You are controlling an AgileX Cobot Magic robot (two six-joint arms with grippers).
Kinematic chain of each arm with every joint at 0, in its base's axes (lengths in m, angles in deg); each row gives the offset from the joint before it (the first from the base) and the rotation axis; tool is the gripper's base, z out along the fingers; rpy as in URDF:
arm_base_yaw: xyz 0 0 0.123 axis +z
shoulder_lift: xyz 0 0 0 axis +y
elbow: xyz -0.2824 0 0.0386 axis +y
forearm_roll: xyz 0.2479 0 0.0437 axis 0.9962 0 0.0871
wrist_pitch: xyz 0 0 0 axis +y
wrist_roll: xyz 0.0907 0 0.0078 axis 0.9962 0 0.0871
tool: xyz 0 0 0 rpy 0 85 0
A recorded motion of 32 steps. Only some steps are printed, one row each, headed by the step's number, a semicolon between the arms.
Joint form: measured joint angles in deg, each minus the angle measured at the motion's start. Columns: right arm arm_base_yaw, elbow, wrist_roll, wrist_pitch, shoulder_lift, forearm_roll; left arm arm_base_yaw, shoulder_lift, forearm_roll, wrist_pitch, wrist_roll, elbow.
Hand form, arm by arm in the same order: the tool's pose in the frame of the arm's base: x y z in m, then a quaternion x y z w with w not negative. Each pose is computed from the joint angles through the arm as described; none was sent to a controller.
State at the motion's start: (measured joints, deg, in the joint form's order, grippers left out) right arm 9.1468 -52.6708 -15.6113 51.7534 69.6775 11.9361; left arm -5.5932 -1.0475 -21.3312 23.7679 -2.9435 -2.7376
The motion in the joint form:
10: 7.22 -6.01 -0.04 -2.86 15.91 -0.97; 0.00 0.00 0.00 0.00 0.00 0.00
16: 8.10 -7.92 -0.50 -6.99 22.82 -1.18; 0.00 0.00 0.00 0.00 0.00 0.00
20: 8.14 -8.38 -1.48 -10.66 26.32 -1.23; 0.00 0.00 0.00 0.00 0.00 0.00
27: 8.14 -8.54 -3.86 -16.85 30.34 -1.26; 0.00 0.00 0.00 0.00 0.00 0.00
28: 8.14 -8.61 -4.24 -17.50 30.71 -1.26; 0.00 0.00 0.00 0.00 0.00 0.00
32: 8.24 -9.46 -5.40 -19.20 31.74 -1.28; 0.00 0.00 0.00 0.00 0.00 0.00
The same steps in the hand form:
10: 0.2725 0.0937 0.2495 -0.22268 0.95719 0.08250 0.16549; 0.0474 -0.0181 0.1952 -0.07091 0.78141 -0.20638 0.58462
16: 0.2958 0.1044 0.2241 -0.22923 0.95737 0.07733 0.15782; 0.0474 -0.0181 0.1952 -0.07091 0.78141 -0.20638 0.58462
20: 0.3081 0.1075 0.2084 -0.23361 0.95569 0.07235 0.16386; 0.0474 -0.0181 0.1952 -0.07091 0.78141 -0.20638 0.58462
27: 0.3228 0.1106 0.1890 -0.24670 0.94916 0.06290 0.18515; 0.0474 -0.0181 0.1952 -0.07091 0.78141 -0.20638 0.58462
28: 0.3244 0.1109 0.1874 -0.24915 0.94797 0.06167 0.18834; 0.0474 -0.0181 0.1952 -0.07091 0.78141 -0.20638 0.58462
32: 0.3308 0.1131 0.1860 -0.25782 0.94308 0.05831 0.20181; 0.0474 -0.0181 0.1952 -0.07091 0.78141 -0.20638 0.58462

